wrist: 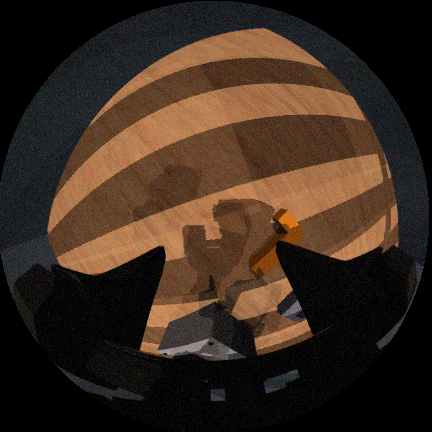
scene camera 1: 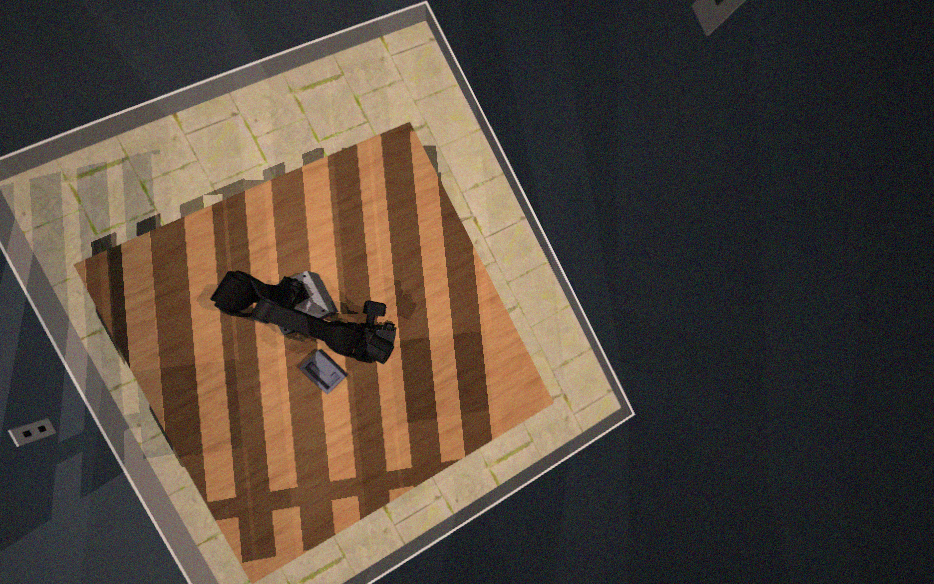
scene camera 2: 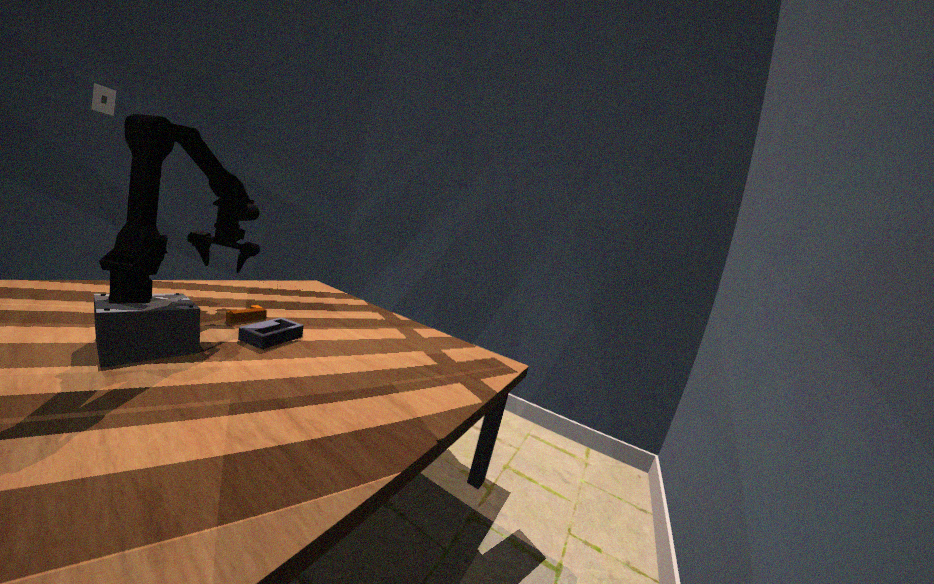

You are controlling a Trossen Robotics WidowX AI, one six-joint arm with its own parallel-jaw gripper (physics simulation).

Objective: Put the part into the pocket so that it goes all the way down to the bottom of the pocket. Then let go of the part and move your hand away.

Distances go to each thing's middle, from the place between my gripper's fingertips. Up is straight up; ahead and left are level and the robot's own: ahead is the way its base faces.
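Dark grey pocket block (scene camera 2: pixel 265 334): 60 mm ahead of my hand, 270 mm to the right of it, 120 mm below it. Orange part (wrist: pixel 265 258): my gripper 50 mm short of it, 80 mm to the left of it, 120 mm above it.
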